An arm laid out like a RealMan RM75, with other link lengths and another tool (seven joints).
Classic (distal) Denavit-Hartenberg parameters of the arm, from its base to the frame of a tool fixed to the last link. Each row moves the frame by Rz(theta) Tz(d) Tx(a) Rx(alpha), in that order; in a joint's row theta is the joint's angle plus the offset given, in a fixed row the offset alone. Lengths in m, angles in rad.
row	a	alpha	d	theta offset
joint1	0	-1.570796	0.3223	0
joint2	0	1.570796	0	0
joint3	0	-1.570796	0.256	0
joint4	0	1.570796	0	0
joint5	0	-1.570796	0.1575	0
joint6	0	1.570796	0	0
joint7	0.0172	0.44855	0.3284	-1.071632
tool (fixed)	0	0	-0.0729	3.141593
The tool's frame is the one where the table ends.
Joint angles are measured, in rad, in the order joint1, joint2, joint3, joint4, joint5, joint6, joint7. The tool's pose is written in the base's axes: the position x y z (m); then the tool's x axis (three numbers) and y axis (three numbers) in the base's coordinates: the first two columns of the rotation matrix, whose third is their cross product. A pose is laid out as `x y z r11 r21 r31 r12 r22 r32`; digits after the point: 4 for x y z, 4 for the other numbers.
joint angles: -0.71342 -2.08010 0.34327 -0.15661 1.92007 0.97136 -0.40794
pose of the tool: -0.1622 0.3732 -0.0883 -0.1260 -0.7844 -0.6073 -0.9793 0.0007 0.2023
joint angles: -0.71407 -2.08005 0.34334 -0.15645 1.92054 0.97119 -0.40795
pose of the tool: -0.1621 0.3733 -0.0883 -0.1270 -0.7844 -0.6071 -0.9792 0.0016 0.2028
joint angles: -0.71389 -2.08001 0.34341 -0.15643 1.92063 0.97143 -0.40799
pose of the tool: -0.1621 0.3732 -0.0883 -0.1270 -0.7845 -0.6070 -0.9792 0.0017 0.2027
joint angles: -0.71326 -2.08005 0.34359 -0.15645 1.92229 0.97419 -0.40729
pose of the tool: -0.1616 0.3726 -0.0884 -0.1285 -0.7848 -0.6063 -0.9794 0.0045 0.2017
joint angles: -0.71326 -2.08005 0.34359 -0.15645 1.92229 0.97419 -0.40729
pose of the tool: -0.1616 0.3726 -0.0884 -0.1285 -0.7848 -0.6063 -0.9794 0.0045 0.2017
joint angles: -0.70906 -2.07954 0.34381 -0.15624 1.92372 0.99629 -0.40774
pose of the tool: -0.1581 0.3702 -0.0866 -0.1258 -0.7845 -0.6072 -0.9826 0.0141 0.1853
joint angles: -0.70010 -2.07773 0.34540 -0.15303 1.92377 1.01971 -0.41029
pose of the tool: -0.1568 0.3679 -0.0836 -0.1197 -0.7835 -0.6098 -0.9854 0.0186 0.1695
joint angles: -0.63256 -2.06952 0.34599 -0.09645 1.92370 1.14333 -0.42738
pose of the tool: -0.1611 0.3604 -0.0607 -0.0882 -0.7601 -0.6438 -0.9940 0.0255 0.1061
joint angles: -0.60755 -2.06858 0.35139 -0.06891 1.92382 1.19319 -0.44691
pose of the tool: -0.1622 0.3563 -0.0522 -0.0727 -0.7555 -0.6511 -0.9965 0.0281 0.0786
